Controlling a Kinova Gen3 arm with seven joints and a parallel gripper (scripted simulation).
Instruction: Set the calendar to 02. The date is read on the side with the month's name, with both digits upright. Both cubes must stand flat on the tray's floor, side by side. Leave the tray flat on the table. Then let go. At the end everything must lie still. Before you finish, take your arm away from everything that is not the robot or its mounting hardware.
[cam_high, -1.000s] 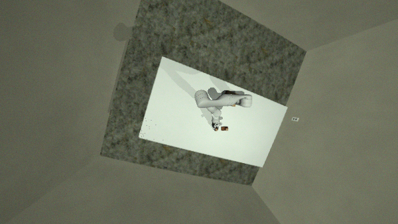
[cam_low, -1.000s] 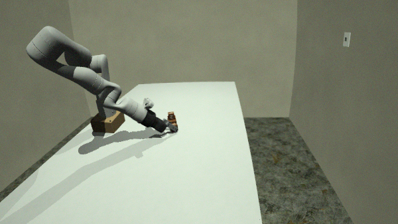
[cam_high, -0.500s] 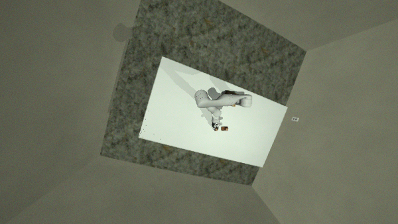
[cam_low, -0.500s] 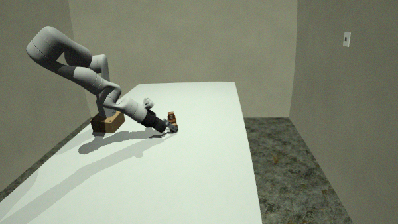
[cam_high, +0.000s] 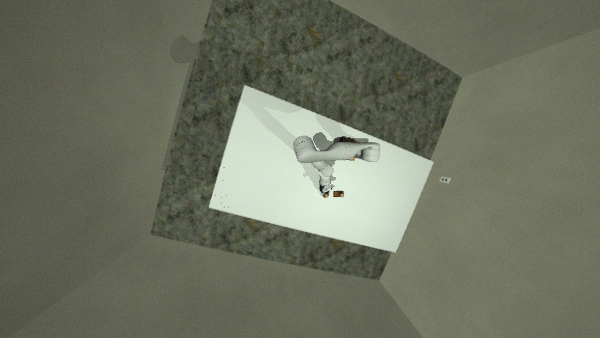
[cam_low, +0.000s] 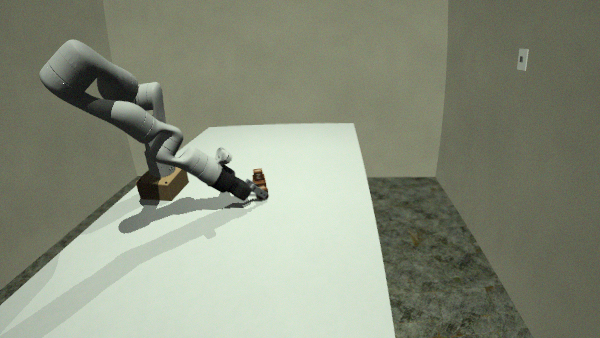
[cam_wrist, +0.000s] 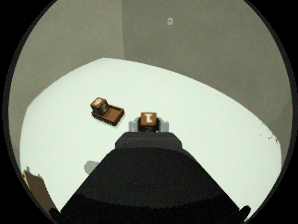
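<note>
The brown calendar cube lies 1 cm ahead of my hand and 1 cm below it. Also, from my hand: brown tray: 3 cm behind, 11 cm to the left, 2 cm below.
</note>
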